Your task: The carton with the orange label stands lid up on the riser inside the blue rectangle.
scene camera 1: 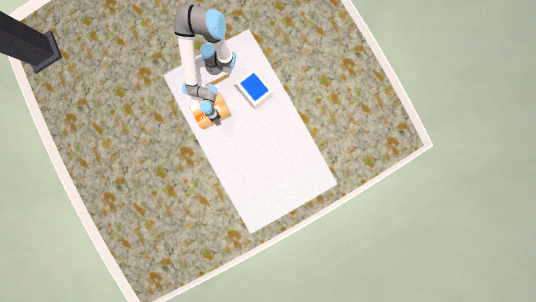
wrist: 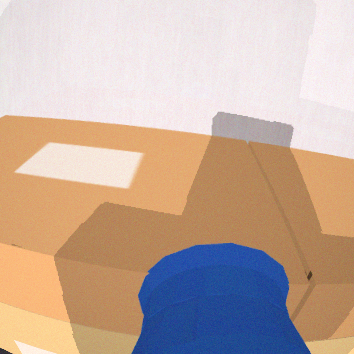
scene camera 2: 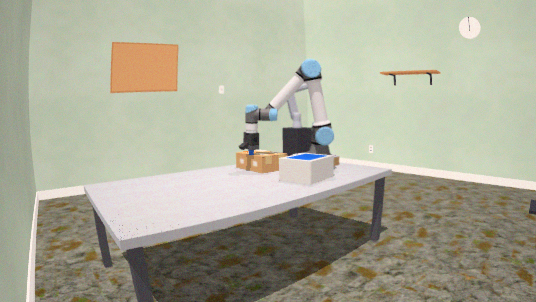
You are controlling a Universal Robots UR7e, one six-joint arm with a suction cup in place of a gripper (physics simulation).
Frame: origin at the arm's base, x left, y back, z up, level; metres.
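Seen in the pictures: hand, its tool point: [wrist: 220, 273] [scene camera 2: 251, 156]; arm's base, origin of its link: [scene camera 1: 214, 66].
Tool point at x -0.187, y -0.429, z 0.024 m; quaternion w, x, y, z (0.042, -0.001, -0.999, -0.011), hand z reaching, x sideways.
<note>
Pixels of each thing's middle, then the offset from my tool point to it. Level surfaces: height alone.
- brown carton, middle of its body: [wrist: 86, 260] [scene camera 2: 261, 162] [scene camera 1: 220, 112] dx +0.050, dy +0.042, dz -0.040 m
- white table, height of its surface: dz -0.091 m
- white riser, middle of its body: [scene camera 2: 307, 167] [scene camera 1: 254, 89] dx +0.407, dy +0.078, dz -0.031 m
- blue rectangle, middle of its body: [scene camera 2: 307, 156] [scene camera 1: 254, 86] dx +0.407, dy +0.078, dz +0.029 m
The brown carton [scene camera 1: 223, 106] [scene camera 2: 264, 162] [wrist: 105, 197] rests on the white table [scene camera 1: 270, 161] [scene camera 2: 194, 202] near the arm's base, with its seamed top face upward. Its orange label [scene camera 1: 201, 120] shows on the side facing away from the base. My blue suction cup [scene camera 1: 216, 120] [scene camera 2: 250, 151] [wrist: 218, 281] presses down on the carton's top near one edge. The white riser [scene camera 1: 258, 103] [scene camera 2: 305, 171] stands beside the carton, apart from it. The blue rectangle [scene camera 1: 255, 87] [scene camera 2: 306, 156] on its top is bare.
The arm's dark base [scene camera 2: 297, 139] stands at the table's far end behind the riser. A small flat brown piece [scene camera 1: 219, 78] [scene camera 2: 336, 160] lies by the base. The table stretches long toward scene camera 2.
</note>
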